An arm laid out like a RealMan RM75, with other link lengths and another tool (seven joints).
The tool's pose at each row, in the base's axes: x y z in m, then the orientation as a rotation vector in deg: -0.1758 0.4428 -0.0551 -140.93 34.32 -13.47; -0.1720 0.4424 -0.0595 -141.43 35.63 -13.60; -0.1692 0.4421 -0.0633 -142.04 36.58 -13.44; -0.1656 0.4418 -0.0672 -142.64 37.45 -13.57; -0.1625 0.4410 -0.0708 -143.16 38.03 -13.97; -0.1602 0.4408 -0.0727 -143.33 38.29 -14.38; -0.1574 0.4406 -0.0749 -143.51 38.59 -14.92; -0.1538 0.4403 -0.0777 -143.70 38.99 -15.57; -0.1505 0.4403 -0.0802 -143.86 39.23 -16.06; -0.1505 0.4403 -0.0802 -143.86 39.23 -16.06; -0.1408 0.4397 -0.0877 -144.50 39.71 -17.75; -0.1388 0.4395 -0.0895 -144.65 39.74 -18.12; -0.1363 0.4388 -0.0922 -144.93 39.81 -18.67; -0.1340 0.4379 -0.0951 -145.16 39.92 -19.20
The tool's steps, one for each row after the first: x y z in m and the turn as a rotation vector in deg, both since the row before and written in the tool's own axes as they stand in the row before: 0.0034 0.0015 0.0045 -0.78 0.49 0.74; 0.0025 0.0013 0.0038 -0.83 0.21 0.53; 0.0032 0.0010 0.0041 -0.78 0.39 0.41; 0.0030 0.0013 0.0035 -0.60 0.50 0.17; 0.0020 0.0002 0.0022 -0.18 0.38 0.05; 0.0024 0.0002 0.0026 -0.19 0.48 0.04; 0.0031 0.0002 0.0033 -0.22 0.58 0.08; 0.0027 0.0000 0.0032 -0.17 0.43 0.02; 0.0000 0.0000 0.0000 0.00 0.00 0.00; 0.0081 0.0004 0.0092 -0.57 1.39 -0.19; 0.0016 0.0003 0.0021 -0.11 0.29 -0.09; 0.0022 0.0009 0.0029 -0.23 0.44 -0.14; 0.0021 0.0012 0.0029 -0.20 0.43 -0.10
